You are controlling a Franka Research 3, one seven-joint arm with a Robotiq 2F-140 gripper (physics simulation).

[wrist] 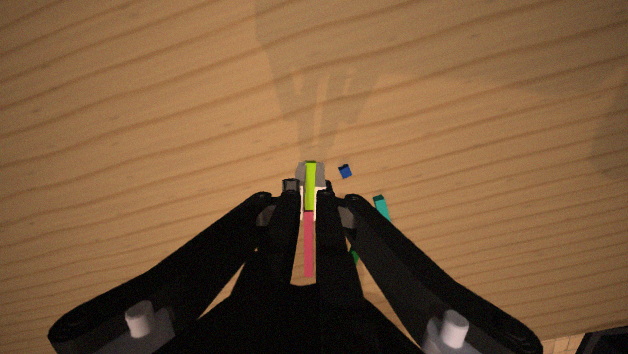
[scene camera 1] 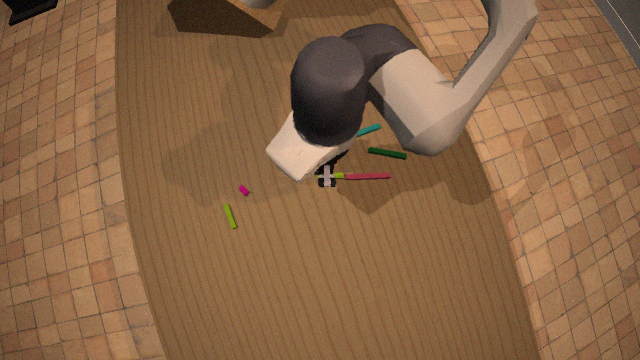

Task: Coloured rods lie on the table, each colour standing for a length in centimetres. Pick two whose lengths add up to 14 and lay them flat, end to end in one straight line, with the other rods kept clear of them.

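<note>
My gripper (scene camera 1: 327, 176) (wrist: 310, 174) is shut on a bright lime rod (scene camera 1: 339, 176) (wrist: 310, 180), low at the table. A pink-red rod (scene camera 1: 368, 176) (wrist: 309, 245) lies flat in line with the lime rod; their ends look to meet or nearly meet. A dark green rod (scene camera 1: 387, 153) (wrist: 355, 256) and a teal rod (scene camera 1: 369, 130) (wrist: 381, 207) lie apart from that line, partly hidden in the wrist view. A small blue rod (wrist: 345, 171) lies beside the gripper. A short magenta rod (scene camera 1: 243, 190) and an olive-green rod (scene camera 1: 230, 216) lie to the left in the scene view.
A wooden block-like object (scene camera 1: 225, 19) stands at the top of the table (scene camera 1: 320, 280) in the scene view. The arm hangs over the upper middle and right, hiding part of the table. A dark object (wrist: 607, 342) shows at the lower right of the wrist view.
</note>
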